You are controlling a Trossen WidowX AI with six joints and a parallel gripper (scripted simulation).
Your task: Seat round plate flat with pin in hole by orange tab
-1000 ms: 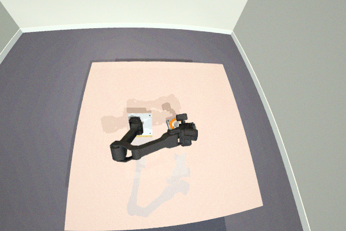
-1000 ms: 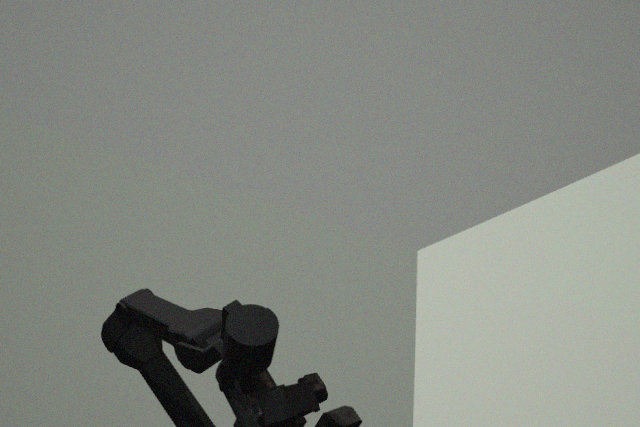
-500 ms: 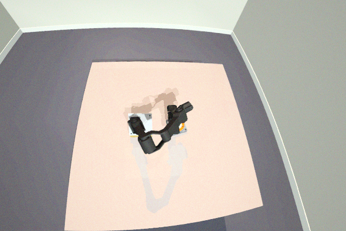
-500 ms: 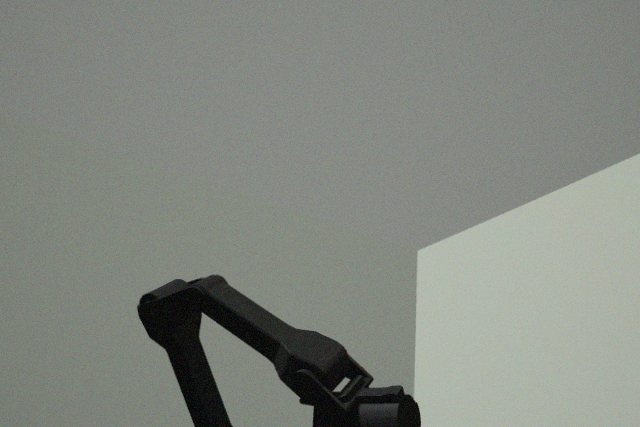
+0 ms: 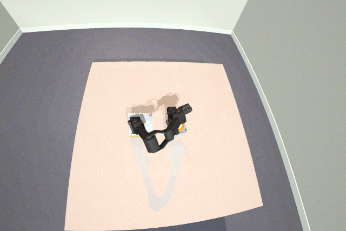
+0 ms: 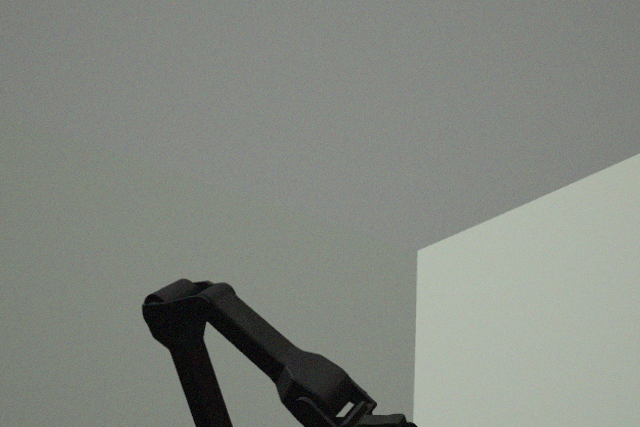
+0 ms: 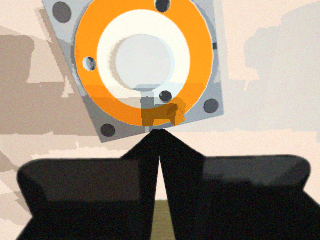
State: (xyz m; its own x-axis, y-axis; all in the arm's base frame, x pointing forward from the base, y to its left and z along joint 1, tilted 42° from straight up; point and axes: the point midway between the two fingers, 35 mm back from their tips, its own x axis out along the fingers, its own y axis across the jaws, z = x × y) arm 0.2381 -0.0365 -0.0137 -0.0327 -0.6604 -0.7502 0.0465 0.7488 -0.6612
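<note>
The round plate lies 30 mm ahead of my gripper tip and 20 mm below it. Also, from my gripper tip: base 50 mm ahead, 10 mm to the left, 40 mm below.
</note>
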